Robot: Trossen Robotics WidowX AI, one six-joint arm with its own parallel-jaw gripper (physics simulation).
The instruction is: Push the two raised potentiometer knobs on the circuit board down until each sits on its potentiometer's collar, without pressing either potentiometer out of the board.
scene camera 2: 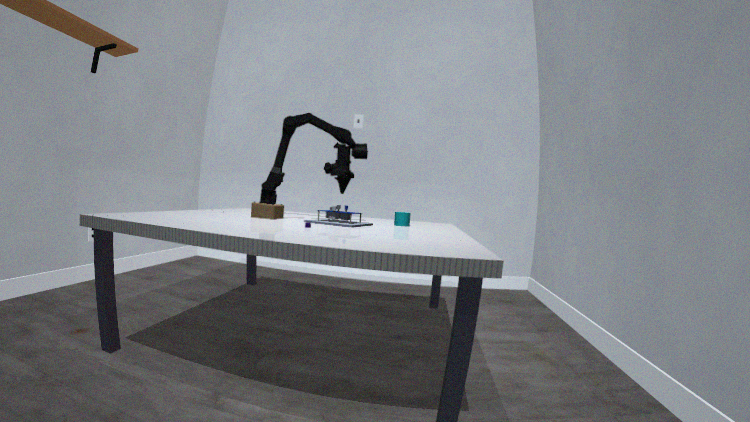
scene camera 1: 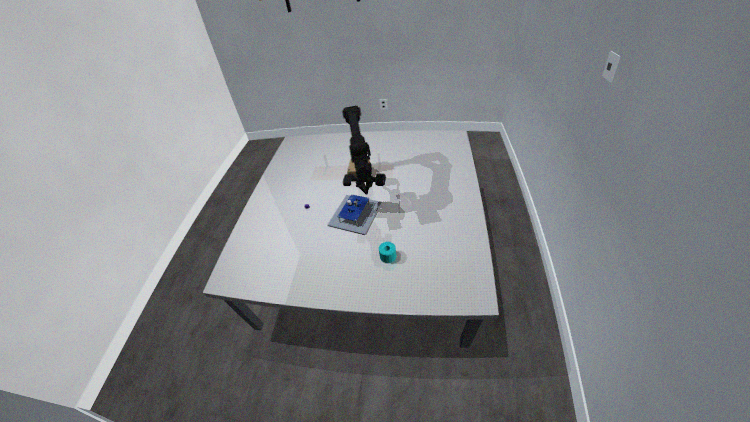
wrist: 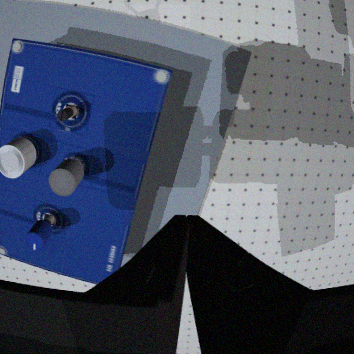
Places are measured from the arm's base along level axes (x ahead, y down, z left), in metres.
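Pixels of known places: gripper, fingertip midpoint: (scene camera 2: 342,193) (scene camera 1: 366,193) (wrist: 185,226); arm's base, origin of the base link: (scene camera 2: 267,203).
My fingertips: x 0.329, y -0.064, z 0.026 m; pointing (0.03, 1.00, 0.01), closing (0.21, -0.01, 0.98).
Observation:
For each thing: its top centre in the pictures, then the offset to it from my fingertips. "spot": a spot on its surface instead. Level surfaces: height alone.
- blue circuit board, surface spot: (wrist: 130,100) spot: dx -0.039, dy +0.075, dz -0.020 m
- white knob, middle of its top: (wrist: 9,161) dx -0.025, dy +0.053, dz -0.093 m
- grey knob, middle of its top: (wrist: 61,182) dx -0.008, dy +0.049, dz -0.061 m
- slim blue knob, middle of its top: (wrist: 34,241) (scene camera 2: 346,205) dx +0.025, dy +0.048, dz -0.093 m
- teal cylinder, middle of its top: (scene camera 1: 387,248) (scene camera 2: 402,212) dx +0.277, dy +0.065, dz +0.061 m
- table, its level: dy +0.125 m
- small purple object, middle of its top: (scene camera 2: 308,222) (scene camera 1: 306,205) dx -0.097, dy +0.110, dz -0.328 m
The blue circuit board (scene camera 1: 362,201) (wrist: 130,100) stands on thin legs over a grey plate (scene camera 1: 336,224) (wrist: 30,24). In the wrist view, a white knob (wrist: 14,159) and a grey knob (wrist: 66,178) stand tall near its middle. A slim blue knob (wrist: 37,236) (scene camera 2: 346,208) rises above a ringed collar, and a dark shaft or knob (wrist: 67,113) stands at another ring. Whether the white and grey knobs touch their collars is hidden. My gripper (scene camera 1: 366,192) (scene camera 2: 342,192) (wrist: 185,226) is shut and empty, above the board's height; its tips appear right of the board in the wrist view.
A teal cylinder (scene camera 1: 387,252) (scene camera 2: 402,218) stands on the table (scene camera 1: 335,283) beyond the plate from the arm base. A small purple object (scene camera 1: 306,206) (scene camera 2: 307,224) lies beside the plate. The wooden base block (scene camera 2: 267,211) is behind the board.

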